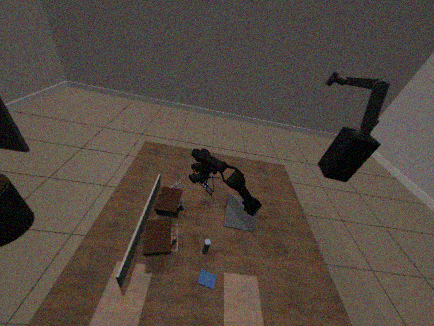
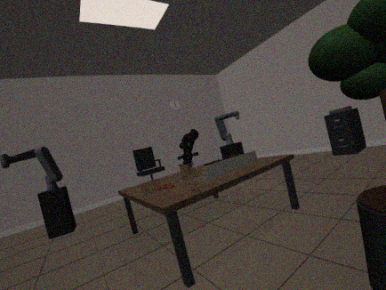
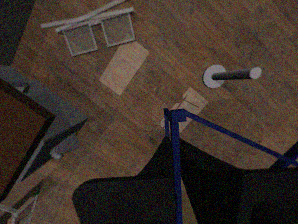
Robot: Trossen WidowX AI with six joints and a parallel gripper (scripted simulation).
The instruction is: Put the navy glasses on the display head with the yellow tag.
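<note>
Now: the round base 3 cm behind my gripper tip, 11 cm to the right of it and 10 cm below it. Also, from my gripper tip: grey panel: 25 cm ahead, 29 cm to the left, 7 cm below; then blue square: 14 cm behind, 49 cm to the left, 12 cm below.
</note>
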